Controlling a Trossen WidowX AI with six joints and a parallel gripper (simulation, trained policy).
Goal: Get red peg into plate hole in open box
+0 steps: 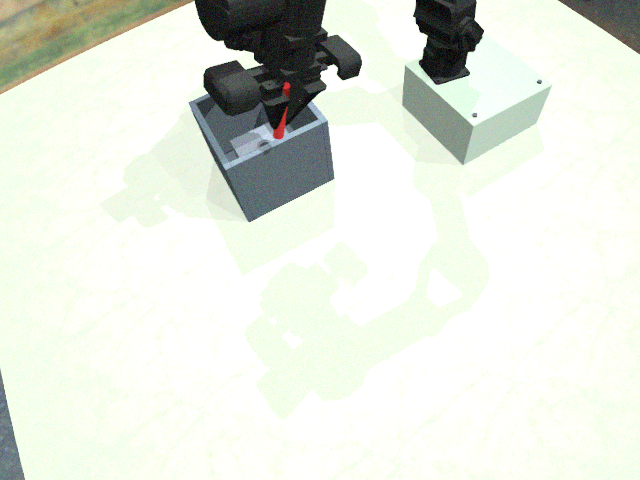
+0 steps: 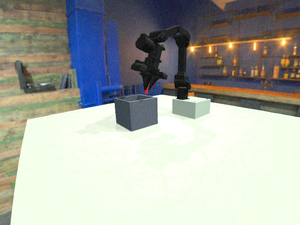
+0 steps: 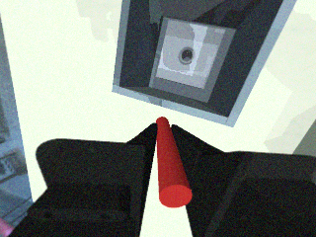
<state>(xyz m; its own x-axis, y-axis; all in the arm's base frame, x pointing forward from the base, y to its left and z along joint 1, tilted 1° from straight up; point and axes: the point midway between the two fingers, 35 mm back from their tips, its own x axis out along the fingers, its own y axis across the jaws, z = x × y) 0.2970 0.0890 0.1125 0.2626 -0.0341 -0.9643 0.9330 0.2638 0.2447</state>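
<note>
Now: gripper tip 14 cm above the plate, 9 cm to the left of it and 2 cm short of it. The rest, counted from my gripper tip: red peg: 2 cm above, 1 cm behind.
</note>
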